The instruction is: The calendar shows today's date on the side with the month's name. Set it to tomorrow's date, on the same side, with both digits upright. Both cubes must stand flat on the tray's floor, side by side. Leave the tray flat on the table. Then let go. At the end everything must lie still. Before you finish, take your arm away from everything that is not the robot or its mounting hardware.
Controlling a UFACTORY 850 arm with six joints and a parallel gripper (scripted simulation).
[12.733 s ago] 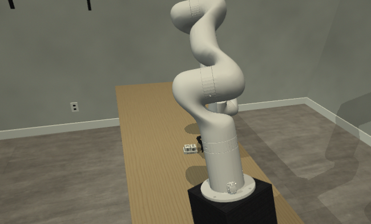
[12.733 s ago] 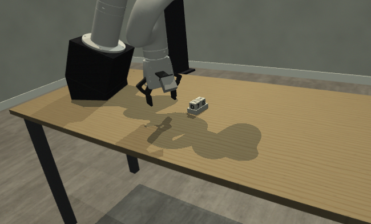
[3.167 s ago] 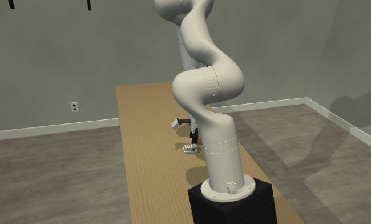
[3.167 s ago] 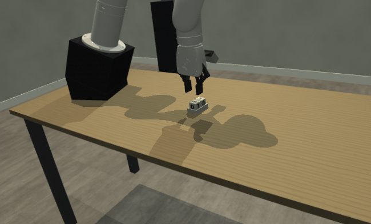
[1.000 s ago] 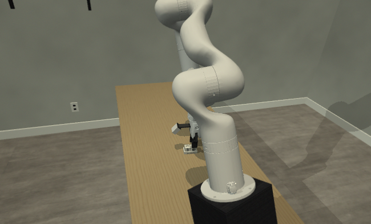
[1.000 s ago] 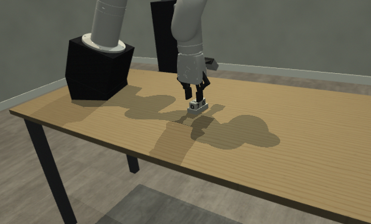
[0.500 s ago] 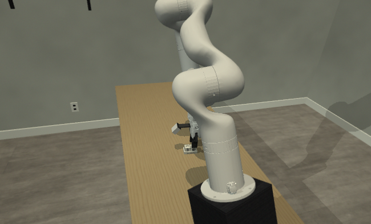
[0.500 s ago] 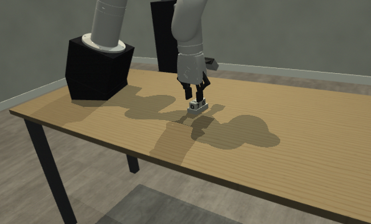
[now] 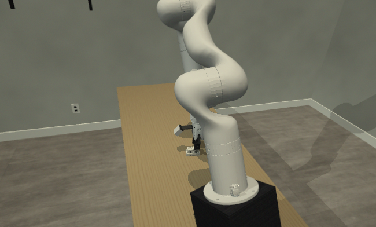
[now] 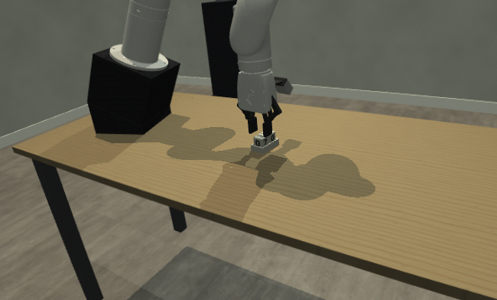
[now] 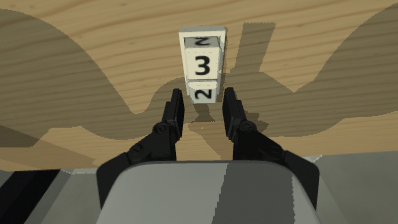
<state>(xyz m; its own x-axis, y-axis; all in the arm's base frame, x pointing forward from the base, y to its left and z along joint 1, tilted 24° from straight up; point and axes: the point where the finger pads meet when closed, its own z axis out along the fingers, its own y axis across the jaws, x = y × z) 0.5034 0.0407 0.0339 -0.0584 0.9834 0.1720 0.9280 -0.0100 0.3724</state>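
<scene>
Now: hand 2 cm to the right of the small calendar tray and 6 cm above it.
</scene>
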